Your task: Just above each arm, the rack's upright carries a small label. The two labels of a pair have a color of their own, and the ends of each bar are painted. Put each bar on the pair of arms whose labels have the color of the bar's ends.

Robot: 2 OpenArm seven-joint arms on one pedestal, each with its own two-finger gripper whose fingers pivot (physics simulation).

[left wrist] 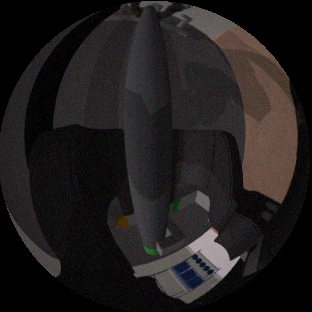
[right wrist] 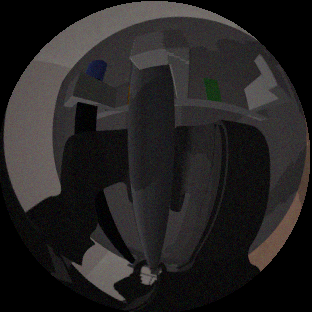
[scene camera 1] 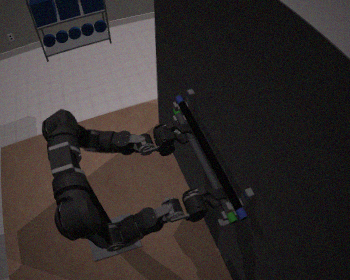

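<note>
The grey bar with green ends (scene camera 1: pixel 204 161) (left wrist: pixel 148 115) (right wrist: pixel 151 115) lies between the fingers of both grippers. My left gripper (scene camera 1: pixel 188 131) (left wrist: pixel 148 165) is shut on it near its upper end, my right gripper (scene camera 1: pixel 218 196) (right wrist: pixel 152 165) near its lower end. Rack arms show close by both bar ends; whether the bar touches them is unclear. Orange label (left wrist: pixel 121 221) and green label (left wrist: pixel 176 205) (right wrist: pixel 212 90) flank the bar in the left wrist view. The black bar with blue ends (scene camera 1: pixel 212 156) (right wrist: pixel 86 117) lies alongside, at the grey bar's right in scene camera 1.
A light arm tip (scene camera 1: pixel 249 192) stands right of the black bar's lower end, another (scene camera 1: pixel 190 92) by its upper end. A pale arm (left wrist: pixel 202 200) (right wrist: pixel 260 90) stands beyond the green label. A large dark surface (scene camera 1: pixel 280 125) extends at the right. A shelf (scene camera 1: pixel 45 52) holds blue bins.
</note>
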